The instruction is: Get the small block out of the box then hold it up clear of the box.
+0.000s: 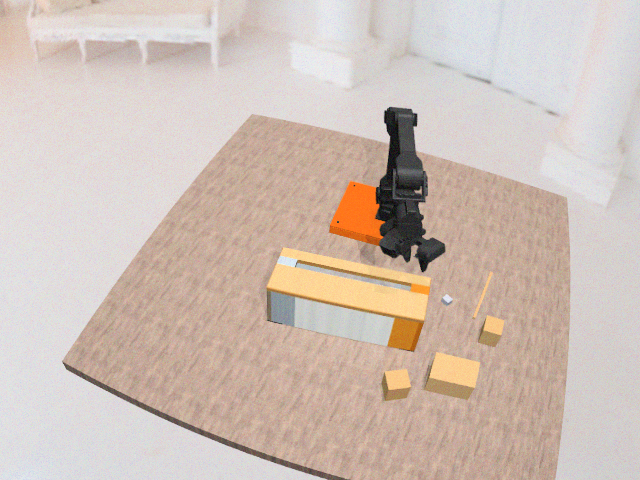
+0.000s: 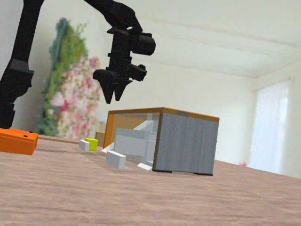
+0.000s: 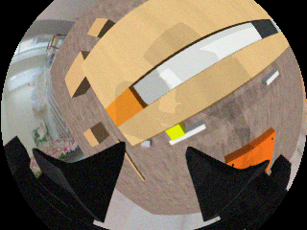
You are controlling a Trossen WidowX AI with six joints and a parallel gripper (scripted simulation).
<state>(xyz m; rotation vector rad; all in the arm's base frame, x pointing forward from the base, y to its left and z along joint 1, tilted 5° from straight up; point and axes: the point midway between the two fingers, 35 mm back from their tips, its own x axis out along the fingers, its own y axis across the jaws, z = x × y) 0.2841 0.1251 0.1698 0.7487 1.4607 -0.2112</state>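
The yellow block lies 5 cm behind my gripper tip, 2 cm to the left of it and 14 cm below it. Round my gripper tip: clear-fronted box (5 cm ahead, 14 cm to the right, 9 cm below); thin wooden stick (12 cm behind, 21 cm to the left, 15 cm below).
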